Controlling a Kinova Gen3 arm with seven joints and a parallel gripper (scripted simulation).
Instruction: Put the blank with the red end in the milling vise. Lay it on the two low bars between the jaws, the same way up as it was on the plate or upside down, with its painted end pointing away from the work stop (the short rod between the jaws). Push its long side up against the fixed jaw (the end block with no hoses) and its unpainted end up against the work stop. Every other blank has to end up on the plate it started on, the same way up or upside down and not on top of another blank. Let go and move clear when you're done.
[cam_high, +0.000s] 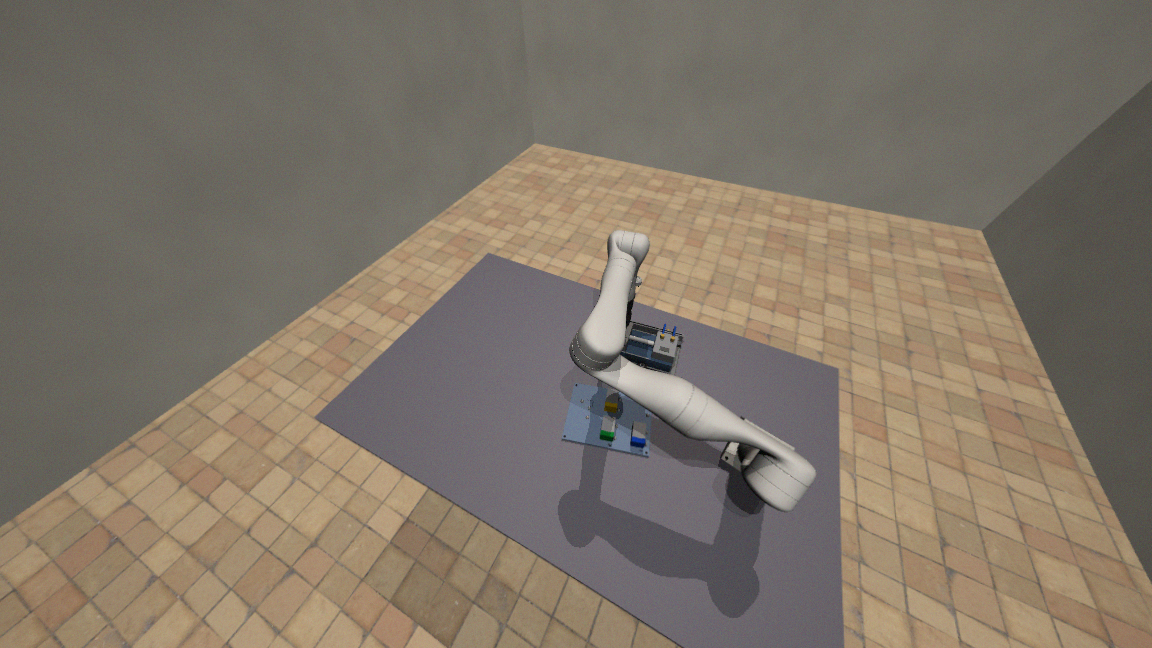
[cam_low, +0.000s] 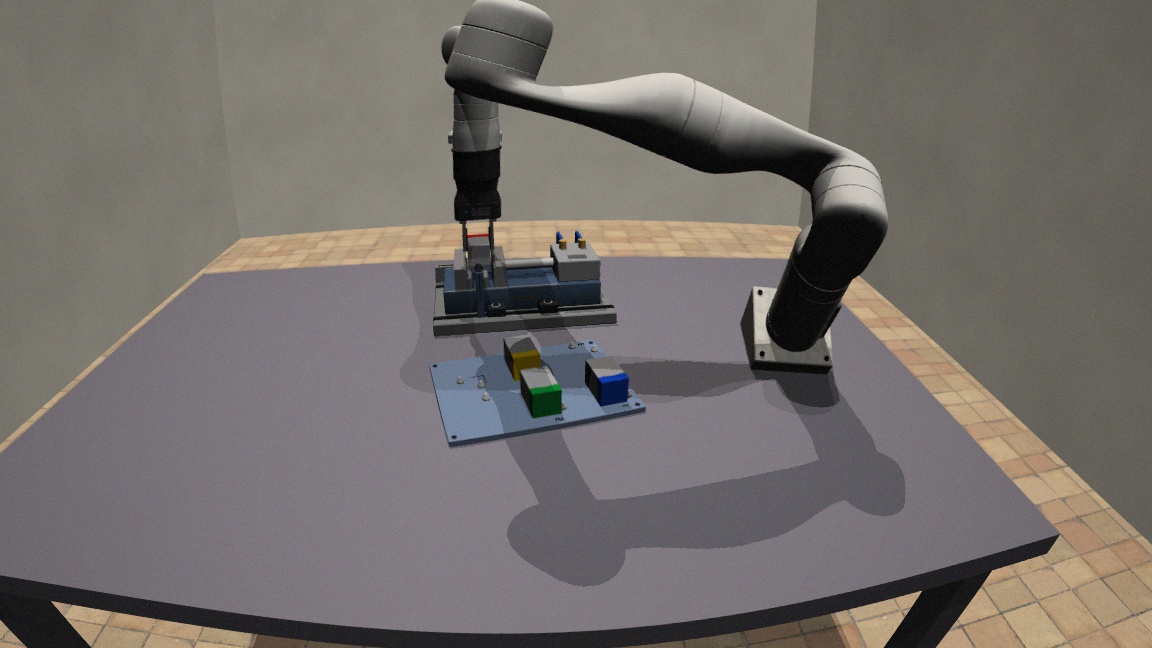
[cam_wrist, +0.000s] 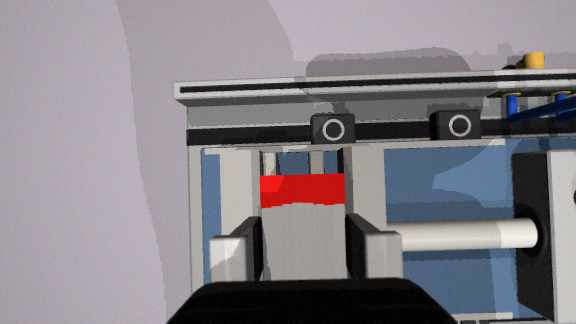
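Now: the red-ended blank 2 cm below my hand. Round my hand: work stop 5 cm to the left, 4 cm below; then sliding jaw 3 cm behind, 5 cm below; then fixed jaw 3 cm ahead, 1 cm to the left, 5 cm below.
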